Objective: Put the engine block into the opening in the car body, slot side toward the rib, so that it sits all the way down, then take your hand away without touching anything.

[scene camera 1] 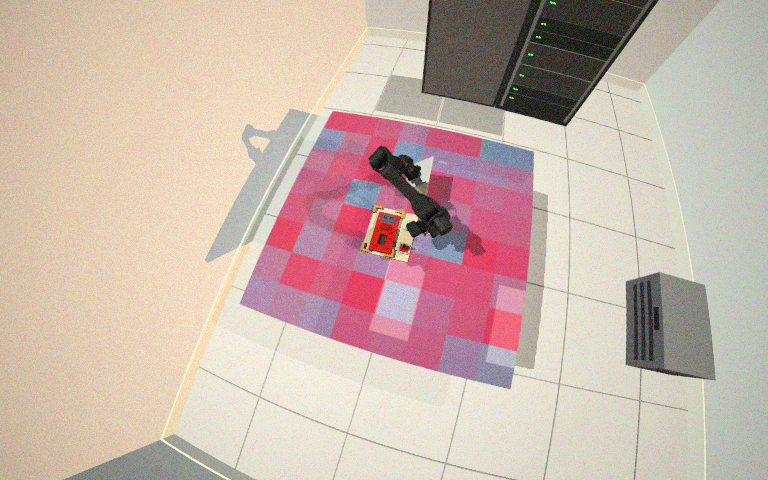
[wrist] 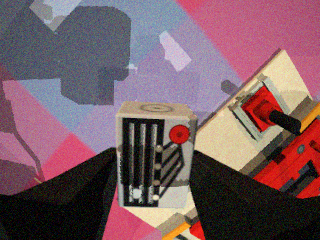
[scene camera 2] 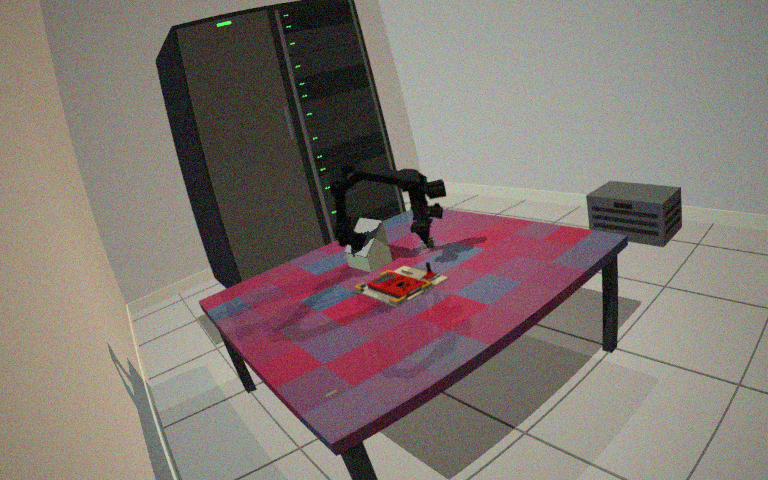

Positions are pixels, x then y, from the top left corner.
Labels:
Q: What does my gripper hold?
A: An engine block.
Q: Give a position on a red car body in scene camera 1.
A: At 384, 233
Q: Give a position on a red car body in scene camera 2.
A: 393, 284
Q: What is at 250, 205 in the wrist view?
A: My gripper.

